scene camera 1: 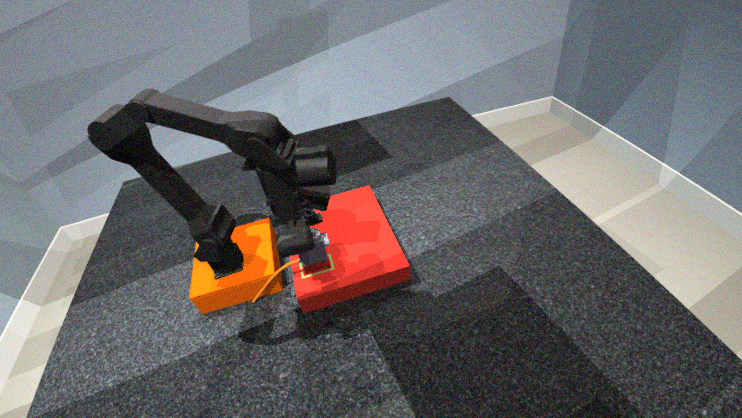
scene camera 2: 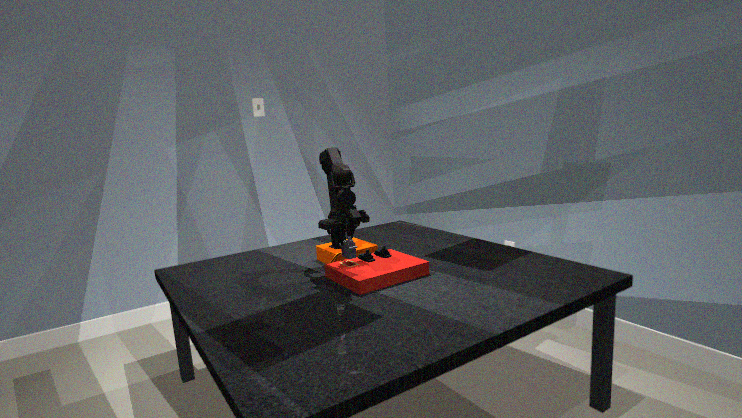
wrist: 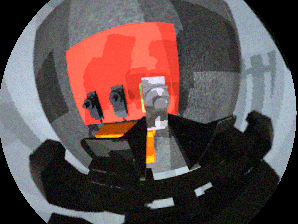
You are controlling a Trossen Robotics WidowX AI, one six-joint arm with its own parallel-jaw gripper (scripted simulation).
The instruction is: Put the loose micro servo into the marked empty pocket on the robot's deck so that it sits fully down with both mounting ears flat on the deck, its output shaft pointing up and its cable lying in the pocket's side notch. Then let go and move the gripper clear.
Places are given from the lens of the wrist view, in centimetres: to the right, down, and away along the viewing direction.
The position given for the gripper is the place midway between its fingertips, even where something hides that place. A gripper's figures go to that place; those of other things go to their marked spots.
gripper [wrist: 156, 117]: 1, 1, 10
grey micro servo [wrist: 156, 97]: 1, -1, 6
red robot deck [wrist: 123, 55]: -5, -13, 12
The marked spots on the grey micro servo and the red robot deck are 14 cm apart.
